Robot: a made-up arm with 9 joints.
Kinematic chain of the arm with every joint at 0, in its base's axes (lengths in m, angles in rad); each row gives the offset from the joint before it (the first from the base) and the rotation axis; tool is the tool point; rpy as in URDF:
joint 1: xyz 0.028 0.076 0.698 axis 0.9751 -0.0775 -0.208
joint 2: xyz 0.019 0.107 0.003 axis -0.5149 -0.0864 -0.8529
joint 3: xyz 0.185 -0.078 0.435 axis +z
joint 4: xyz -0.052 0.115 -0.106 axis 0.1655 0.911 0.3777
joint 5: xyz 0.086 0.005 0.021 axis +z
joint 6: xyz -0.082 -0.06 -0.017 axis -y
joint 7: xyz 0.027 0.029 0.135 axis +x
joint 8: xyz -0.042 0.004 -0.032 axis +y
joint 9: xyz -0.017 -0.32 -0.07 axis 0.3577 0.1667 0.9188
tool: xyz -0.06 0 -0.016 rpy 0.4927 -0.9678 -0.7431
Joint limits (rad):
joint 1: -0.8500..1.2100
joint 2: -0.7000..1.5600
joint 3: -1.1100..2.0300
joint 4: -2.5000..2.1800
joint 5: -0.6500..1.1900
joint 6: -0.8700..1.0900
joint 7: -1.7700..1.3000
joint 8: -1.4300..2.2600
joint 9: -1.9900..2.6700
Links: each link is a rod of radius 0.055 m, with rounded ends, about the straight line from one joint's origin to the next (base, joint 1, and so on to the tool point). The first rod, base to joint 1, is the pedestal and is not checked.
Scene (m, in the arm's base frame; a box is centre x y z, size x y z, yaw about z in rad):
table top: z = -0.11
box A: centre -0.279 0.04 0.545 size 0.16 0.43 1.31 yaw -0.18
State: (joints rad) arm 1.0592 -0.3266 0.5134 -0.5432 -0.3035 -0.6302 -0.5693 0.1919 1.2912
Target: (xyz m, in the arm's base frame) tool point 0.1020 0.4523 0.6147
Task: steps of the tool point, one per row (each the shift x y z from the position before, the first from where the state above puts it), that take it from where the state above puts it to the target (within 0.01 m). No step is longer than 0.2 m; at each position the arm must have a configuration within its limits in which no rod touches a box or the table.
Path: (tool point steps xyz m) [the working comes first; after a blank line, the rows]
Joints at the target: -0.0185 0.4561 -0.2952 -1.6839 -0.6500 0.3130 -0.8527 0.4066 1.2198
Straight joint move there: touches box A.

1: -0.1184 0.1047 0.0464
2: -0.0655 0.1391 0.0416
3: -0.0050 0.1447 0.0170
4: 0.0486 0.1205 -0.0084
5: 0.0355 0.1097 -0.0178
6: 0.0640 0.0995 -0.0039
7: 0.0888 0.0745 0.0027
8: 0.1037 0.0369 0.0008
9: -0.0385 0.0219 -0.0303
10: -0.0426 0.0295 -0.0253
11: -0.0390 0.0428 -0.0211
12: -0.0250 0.0591 -0.0199

